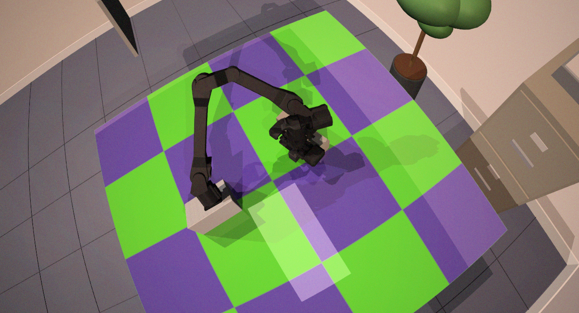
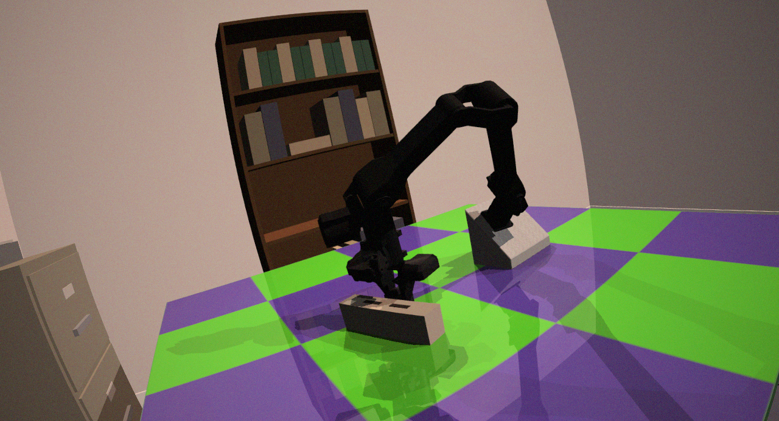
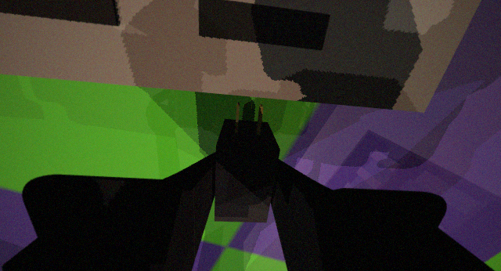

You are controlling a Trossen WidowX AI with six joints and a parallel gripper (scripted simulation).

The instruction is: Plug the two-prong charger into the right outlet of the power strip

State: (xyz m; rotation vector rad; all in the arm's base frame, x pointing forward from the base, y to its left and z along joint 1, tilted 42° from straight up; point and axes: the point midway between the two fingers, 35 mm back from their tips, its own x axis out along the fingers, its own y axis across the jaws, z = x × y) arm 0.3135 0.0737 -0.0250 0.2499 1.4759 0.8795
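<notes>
Now: the two-prong charger 20 mm ahead of my gripper tip, 10 mm to the left of it and 10 mm above it.
</notes>
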